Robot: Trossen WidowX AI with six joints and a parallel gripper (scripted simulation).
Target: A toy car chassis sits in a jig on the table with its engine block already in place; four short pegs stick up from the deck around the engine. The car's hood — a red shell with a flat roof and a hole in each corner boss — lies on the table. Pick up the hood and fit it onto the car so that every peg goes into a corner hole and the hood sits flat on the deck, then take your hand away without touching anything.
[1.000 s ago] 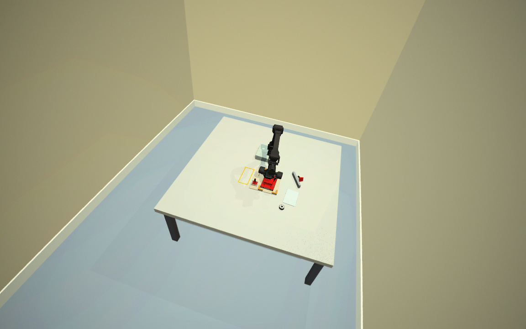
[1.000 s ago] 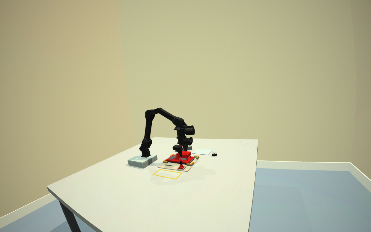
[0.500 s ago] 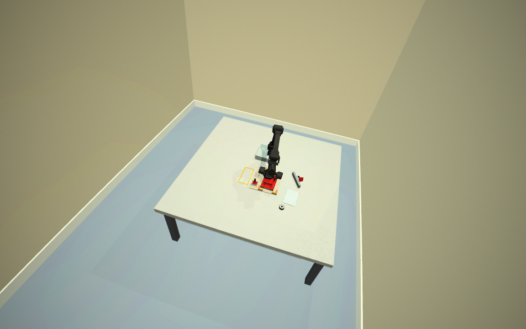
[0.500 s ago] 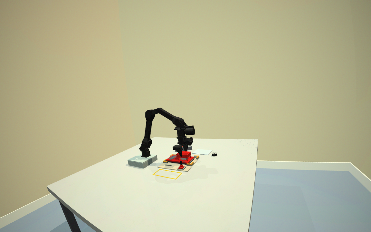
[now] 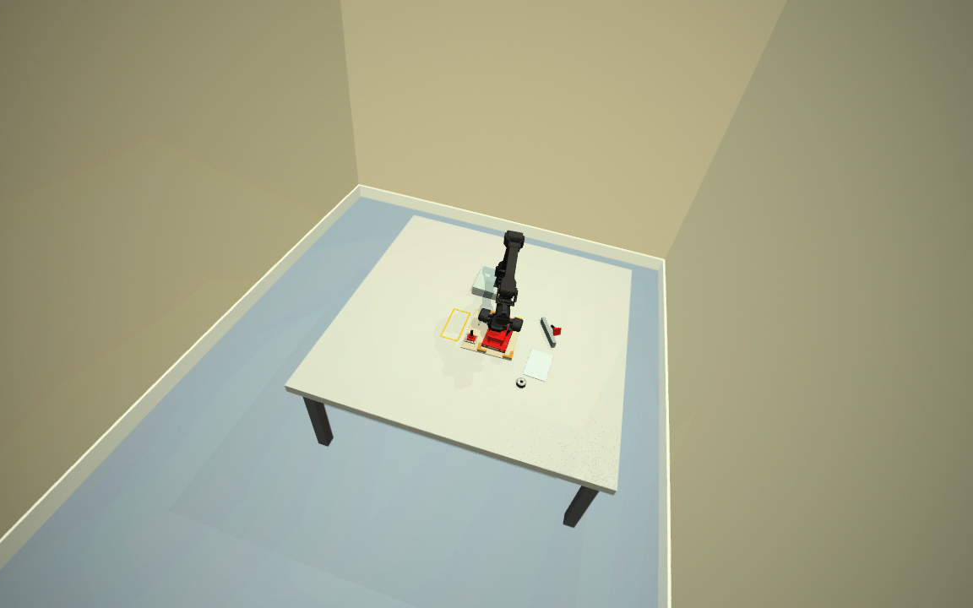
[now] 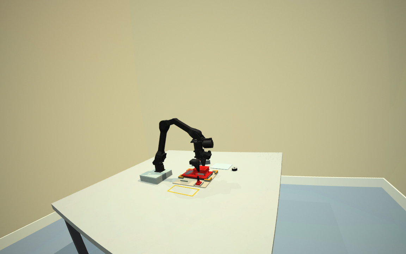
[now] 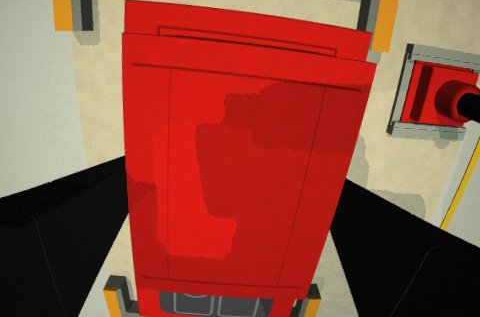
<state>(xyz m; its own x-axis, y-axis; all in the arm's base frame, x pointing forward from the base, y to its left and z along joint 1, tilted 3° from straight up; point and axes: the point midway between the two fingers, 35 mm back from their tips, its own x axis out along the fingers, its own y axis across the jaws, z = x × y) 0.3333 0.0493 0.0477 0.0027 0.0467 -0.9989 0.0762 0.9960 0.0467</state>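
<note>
Now: the grey engine block 3 cm below my gripper tip. Round my gripper tip: pale sheet: 8 cm ahead, 20 cm to the left, 5 cm below; red hood: 1 cm above.
</note>
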